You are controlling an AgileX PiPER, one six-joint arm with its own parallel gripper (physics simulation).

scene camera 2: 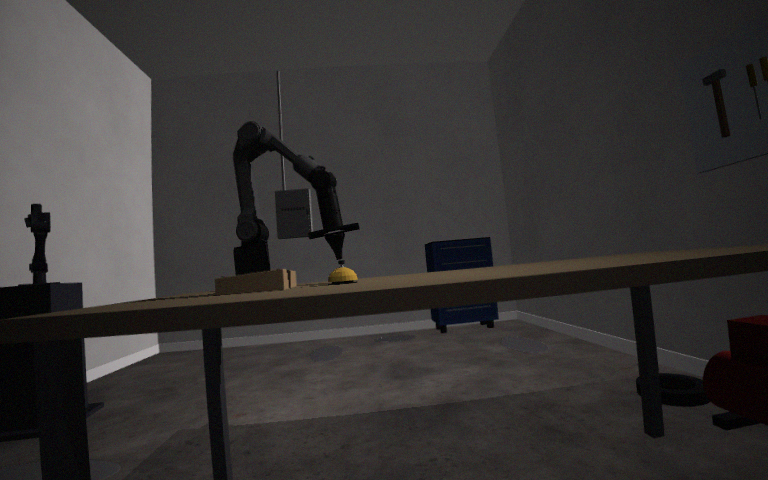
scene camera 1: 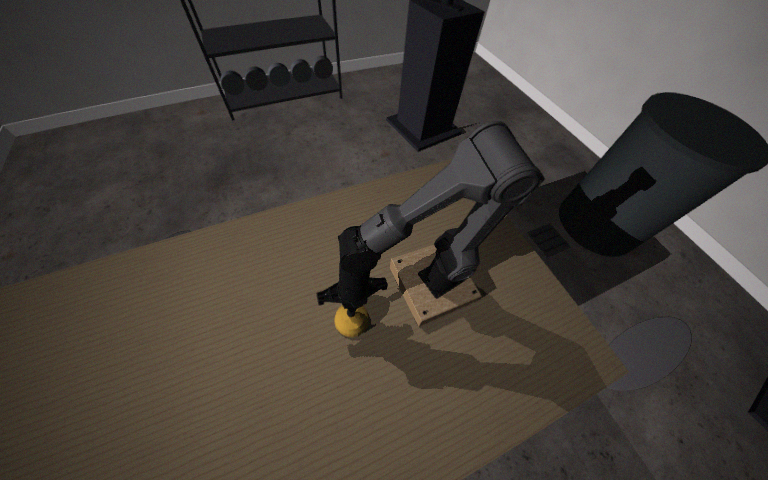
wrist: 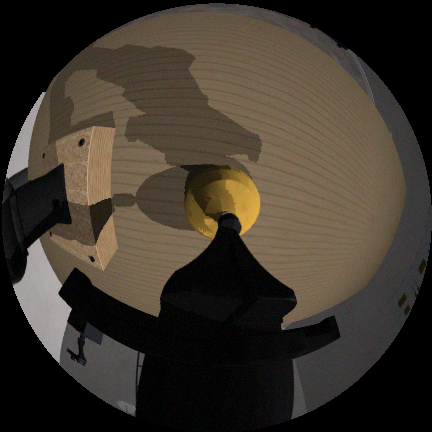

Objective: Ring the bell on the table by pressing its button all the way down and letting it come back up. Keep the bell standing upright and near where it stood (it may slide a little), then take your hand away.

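The yellow dome bell (scene camera 1: 352, 324) (scene camera 2: 343, 275) (wrist: 245, 192) stands upright on the wooden table. Its small dark button (scene camera 2: 341, 262) (wrist: 229, 218) is on top, with a bit of stem showing below it in scene camera 2. My gripper (scene camera 1: 351, 309) (scene camera 2: 340, 259) (wrist: 223, 237) is shut and holds nothing. It points down, with its joined fingertips right at the top of the button, touching it or very nearly so. The fingertips hide part of the button in the wrist view, and I cannot tell whether it is pressed down at all.
The arm's wooden base block (scene camera 1: 447, 300) (scene camera 2: 252, 283) (wrist: 100, 170) sits on the table (scene camera 1: 169, 367) (scene camera 2: 453, 289) (wrist: 310, 150) beside the bell. A large dark bin (scene camera 1: 668, 169) and a dark pedestal (scene camera 1: 419, 79) stand on the floor beyond the table.
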